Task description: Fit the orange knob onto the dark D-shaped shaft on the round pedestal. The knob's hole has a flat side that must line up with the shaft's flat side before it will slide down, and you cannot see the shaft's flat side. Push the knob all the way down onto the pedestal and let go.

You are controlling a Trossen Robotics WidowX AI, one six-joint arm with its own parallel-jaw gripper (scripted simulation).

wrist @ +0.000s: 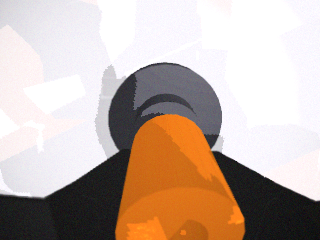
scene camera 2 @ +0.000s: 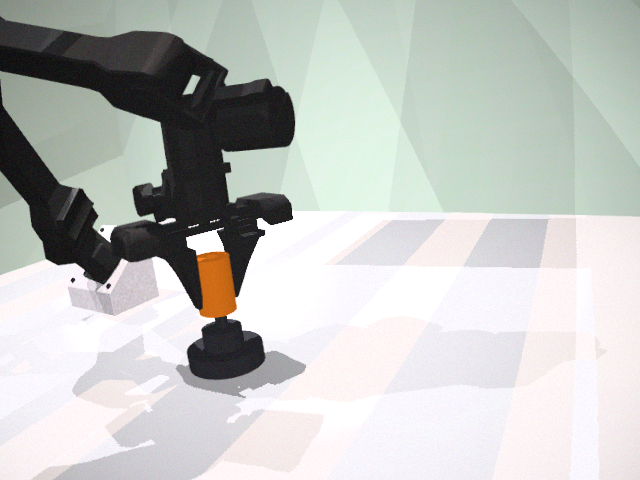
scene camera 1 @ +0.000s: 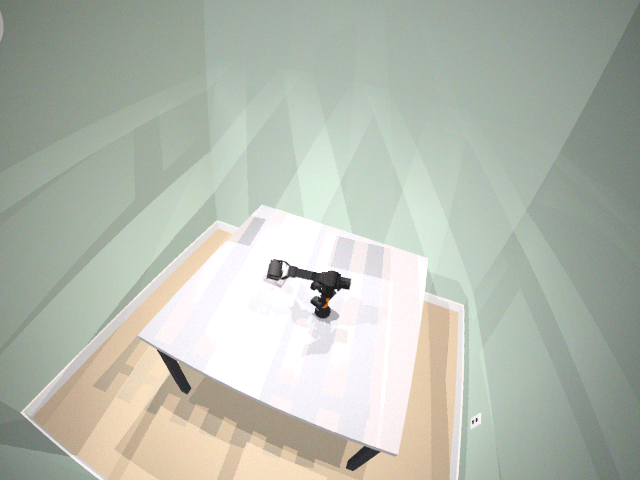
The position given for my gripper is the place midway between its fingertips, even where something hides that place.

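Orange knob (scene camera 2: pixel 219 299), visible also in the wrist view at (wrist: pixel 172 178), held by my gripper (scene camera 2: pixel 217 302). The wrist view shows my gripper (wrist: pixel 170 158) too.
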